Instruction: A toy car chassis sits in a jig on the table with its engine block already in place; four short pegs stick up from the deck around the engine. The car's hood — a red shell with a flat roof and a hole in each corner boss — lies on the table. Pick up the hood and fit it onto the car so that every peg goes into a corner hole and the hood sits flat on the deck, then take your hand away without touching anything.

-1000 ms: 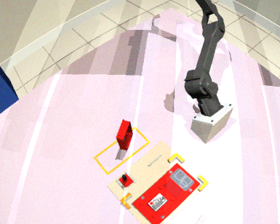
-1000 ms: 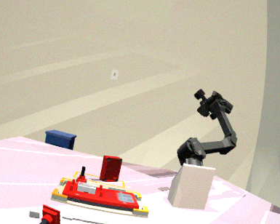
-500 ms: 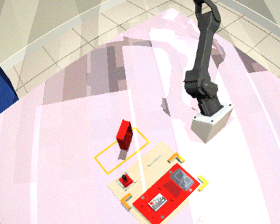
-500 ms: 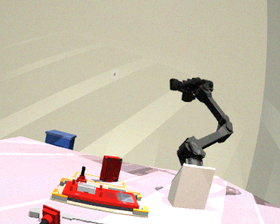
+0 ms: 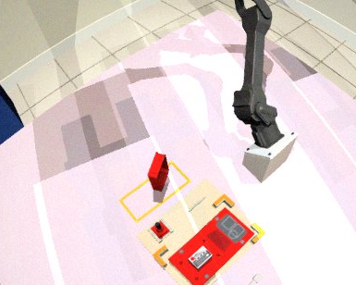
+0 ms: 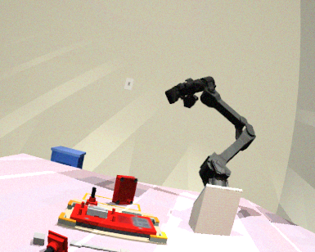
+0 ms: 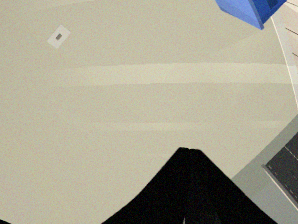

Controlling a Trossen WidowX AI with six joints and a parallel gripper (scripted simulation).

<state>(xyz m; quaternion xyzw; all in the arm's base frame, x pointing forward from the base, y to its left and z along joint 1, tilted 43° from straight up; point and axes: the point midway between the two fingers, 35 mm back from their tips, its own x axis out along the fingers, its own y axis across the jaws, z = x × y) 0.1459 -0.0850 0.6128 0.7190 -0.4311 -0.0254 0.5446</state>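
The red hood is 80 mm ahead of my gripper tip, 390 mm to the left of it and 420 mm below it. The rest, counted from my gripper tip: grey engine block 110 mm ahead, 650 mm to the left, 450 mm below.
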